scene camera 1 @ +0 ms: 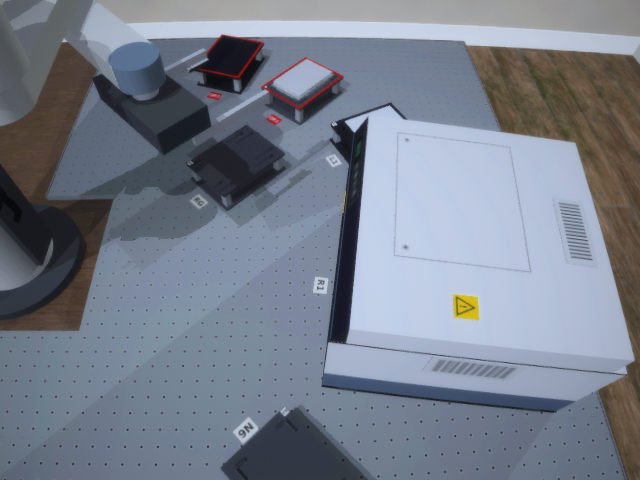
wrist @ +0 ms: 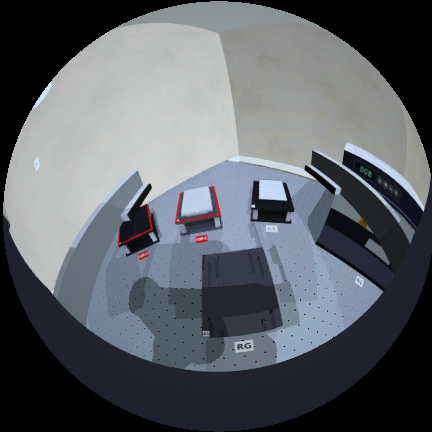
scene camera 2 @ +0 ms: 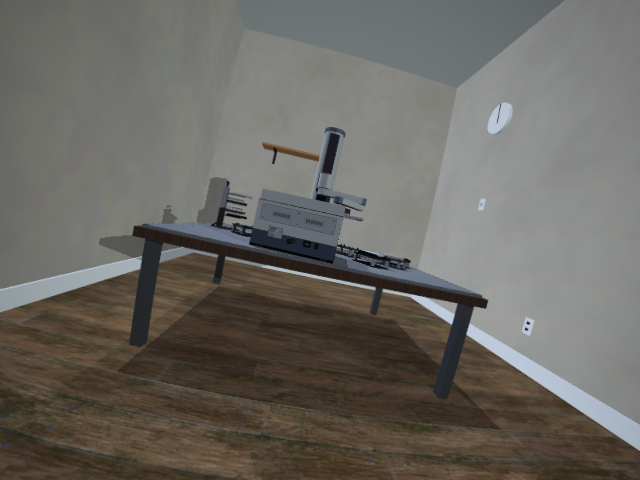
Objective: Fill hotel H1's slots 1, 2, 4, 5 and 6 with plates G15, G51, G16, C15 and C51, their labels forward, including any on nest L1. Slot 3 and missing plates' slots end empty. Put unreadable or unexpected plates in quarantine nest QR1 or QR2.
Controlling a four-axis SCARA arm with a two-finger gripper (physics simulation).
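Where they show: gripper, fingertip midpoint: [scene camera 1: 234, 73] [wrist: 229, 161] [scene camera 2: 355, 217]; arm's base at its link origin: [scene camera 1: 19, 261].
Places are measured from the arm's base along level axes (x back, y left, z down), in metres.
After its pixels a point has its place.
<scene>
My gripper [scene camera 1: 236, 73] @(x -0.436, y 0.214, z -0.254 m) [wrist: 229, 161] @(x -0.436, y 0.214, z -0.254 m) is open and empty, its fingers spread above and behind the dark nest RG [scene camera 1: 235, 160] @(x -0.417, y 0.193, z -0.063 m) [wrist: 240, 295] @(x -0.410, y 0.189, z -0.063 m), which bears no plate. A white plate [scene camera 1: 303, 78] @(x -0.560, y 0.443, z -0.077 m) [wrist: 197, 201] @(x -0.547, y 0.429, z -0.077 m) lies on one red-edged quarantine nest [scene camera 1: 268, 88] [wrist: 215, 192]; the other red-edged nest [scene camera 1: 232, 56] @(x -0.383, y 0.556, z -0.063 m) [wrist: 135, 225] @(x -0.374, y 0.534, z -0.063 m) holds no plate. Another white plate [scene camera 1: 361, 120] @(x -0.682, y 0.295, z -0.077 m) [wrist: 272, 190] @(x -0.705, y 0.277, z -0.077 m) lies on black nest L1 [wrist: 256, 195] @(x -0.668, y 0.309, z -0.069 m), partly hidden by the device in scene camera 1. No plate label is readable. A hotel post [scene camera 2: 222, 209] @(x -0.417, y -0.596, z -0.124 m) with several stacked levels stands at the left in scene camera 2; its slots are too small to read.
The large white device R1 [scene camera 1: 460, 206] @(x -0.761, y -0.083, z -0.256 m) [scene camera 2: 294, 222] @(x -0.974, y -0.146, z -0.144 m) stands right of RG and L1. Nest N6 [scene camera 1: 305, 449] @(x -0.544, y -0.352, z -0.063 m) lies at the front in scene camera 1. The arm's column [scene camera 2: 330, 155] @(x -0.077, y -0.001, z -0.683 m) rises behind the device. A wooden wall shelf [scene camera 2: 289, 150] shows beyond.
</scene>
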